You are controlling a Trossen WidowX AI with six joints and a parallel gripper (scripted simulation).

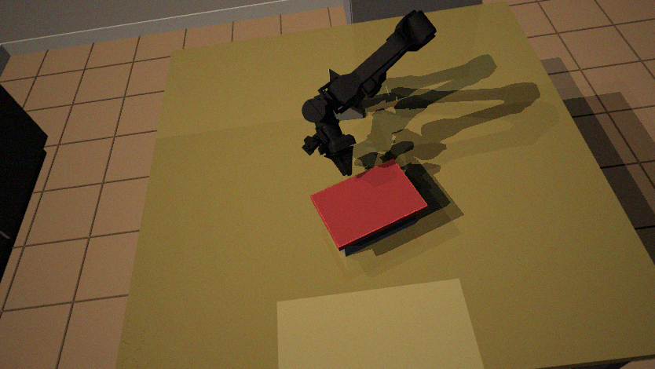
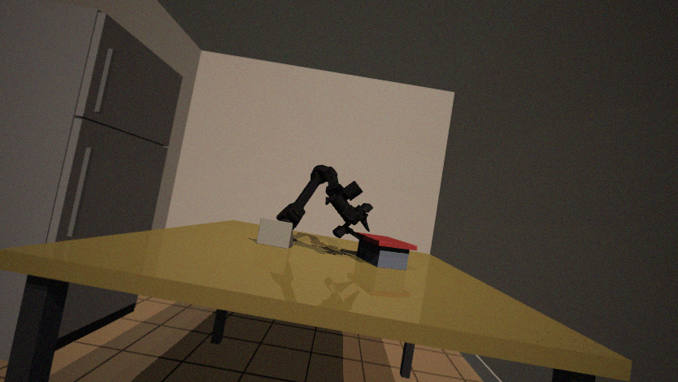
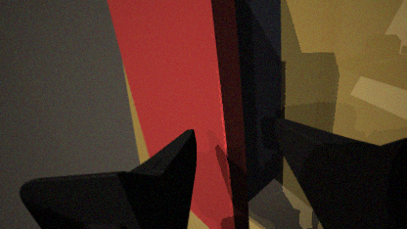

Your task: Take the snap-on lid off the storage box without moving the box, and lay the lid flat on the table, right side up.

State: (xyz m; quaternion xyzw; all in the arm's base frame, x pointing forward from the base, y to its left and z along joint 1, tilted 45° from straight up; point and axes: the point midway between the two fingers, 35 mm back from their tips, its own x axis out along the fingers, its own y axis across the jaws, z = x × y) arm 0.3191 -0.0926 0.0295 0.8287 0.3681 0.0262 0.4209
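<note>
My gripper tip is 9 cm short of the red lid, 4 cm to the right of it and 1 cm above it. Round my gripper tip: blue-grey storage box: 9 cm ahead, 4 cm to the left, 5 cm below.
</note>
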